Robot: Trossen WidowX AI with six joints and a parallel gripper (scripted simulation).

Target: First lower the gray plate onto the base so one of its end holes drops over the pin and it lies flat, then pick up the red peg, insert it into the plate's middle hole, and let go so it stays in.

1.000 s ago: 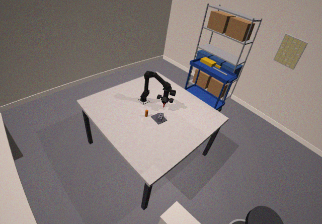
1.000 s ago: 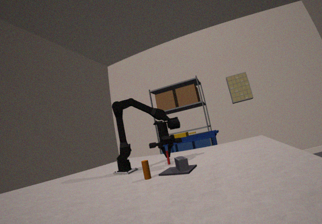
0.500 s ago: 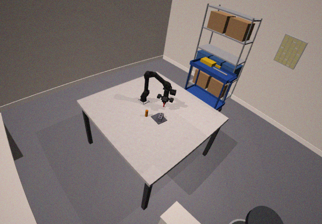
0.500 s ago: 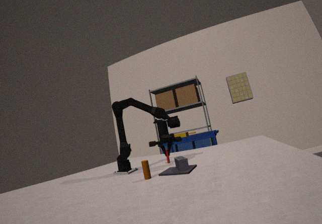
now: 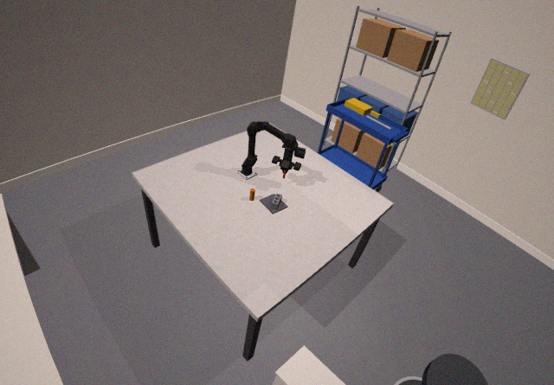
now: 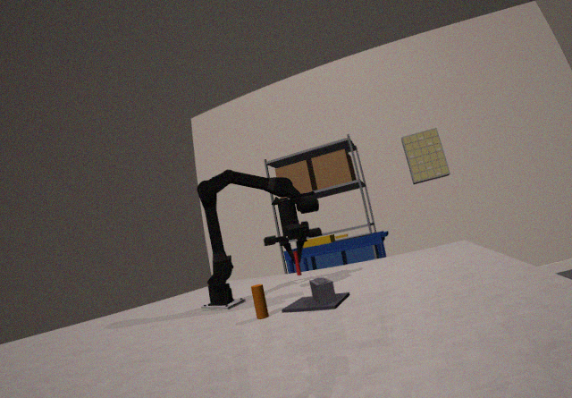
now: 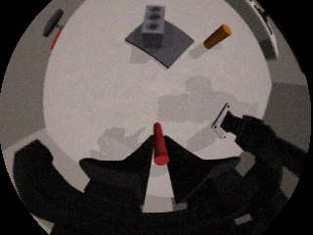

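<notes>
Now: the gray plate 20 cm to the right of my gripper tip, 10 cm ahead of it and 5 cm below it. Also, from my gripper tip: dark base: 18 cm to the right, 9 cm below, 9 cm ahead; then red peg: right at my gripper tip; then orange cylinder: 27 cm to the right, 6 cm below, 4 cm behind.
</notes>
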